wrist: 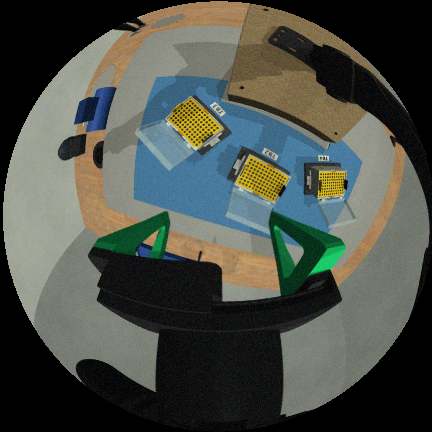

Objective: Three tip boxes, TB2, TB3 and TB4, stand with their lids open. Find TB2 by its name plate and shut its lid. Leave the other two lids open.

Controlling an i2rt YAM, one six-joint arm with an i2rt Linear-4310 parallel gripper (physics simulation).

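Places are measured from the arm's base along level axes (x ahead, y left, z up), in metres.
Pixels of known places: gripper, fingertip midpoint: point(218, 216).
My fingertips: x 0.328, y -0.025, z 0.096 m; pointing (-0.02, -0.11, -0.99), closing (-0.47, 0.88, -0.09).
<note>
Ahead of a thing's pixels: the offset from my fingertips to its top centre. "spot": to the spot under its first point. Level surfaces: height alone.
The box TB2 {0.014 m back, 0.093 m left, 0.214 m down} point(262, 177), with a yellow rack of holes, stands in the middle of the blue mat {0.288 m down} point(165, 187). Its name plate {spot: 0.082 m back, 0.088 m left, 0.286 m down} point(270, 153) lies behind it, and its clear lid {spot: 0.056 m ahead, 0.096 m left, 0.195 m down} point(250, 208) is open toward the gripper. The box TB3 {0.060 m back, 0.123 m right, 0.214 m down} point(196, 123) stands at the back left, with its clear lid point(164, 145) open toward the lower left. The box TB4 {0.135 m back, 0.282 m left, 0.214 m down} point(331, 183) stands at the right, with its clear lid point(337, 212) open toward the bottom of the view. My gripper point(218, 216) is open and empty, above the mat's near edge; its right fingertip overlaps the edge of TB2's lid in view.
A brown board point(285, 85) with a black arm base point(337, 72) is at the back right. A blue object point(101, 108) and a black round object point(72, 147) are at the left edge of the wooden table point(92, 192). Part of another blue object shows behind the left finger.
</note>
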